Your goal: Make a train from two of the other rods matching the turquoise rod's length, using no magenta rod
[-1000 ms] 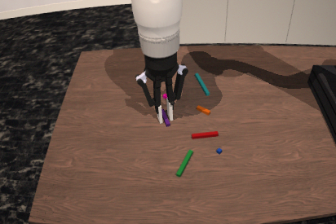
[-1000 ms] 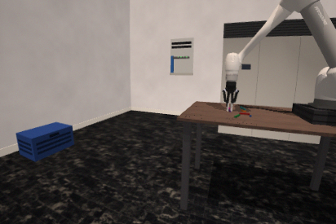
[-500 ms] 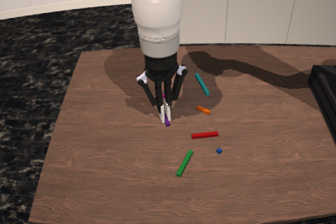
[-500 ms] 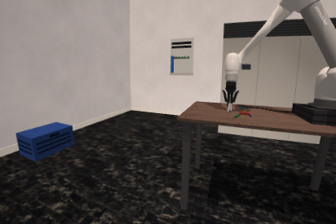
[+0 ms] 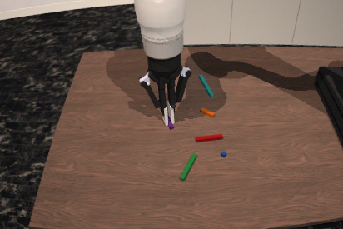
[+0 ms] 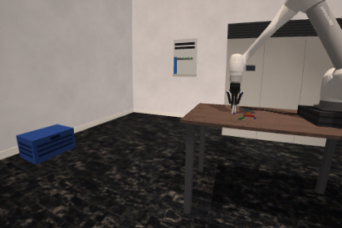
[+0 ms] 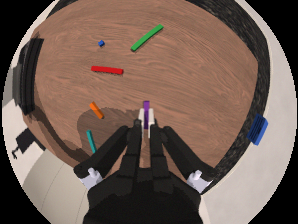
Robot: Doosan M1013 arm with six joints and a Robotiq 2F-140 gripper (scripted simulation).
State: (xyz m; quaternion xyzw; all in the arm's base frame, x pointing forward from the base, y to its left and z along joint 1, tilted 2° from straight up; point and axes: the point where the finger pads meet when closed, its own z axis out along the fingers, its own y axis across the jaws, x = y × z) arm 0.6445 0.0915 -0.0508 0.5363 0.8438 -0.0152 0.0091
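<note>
Now: hand 11 cm past the orange rod, 4 cm to the left of it and 3 cm above it. From my hand the other things lie so: red rod 11 cm behind, 5 cm to the left, 3 cm below; magenta rod 1 cm ahead, 8 cm to the right, 3 cm below; purple rod 3 cm below.
</note>
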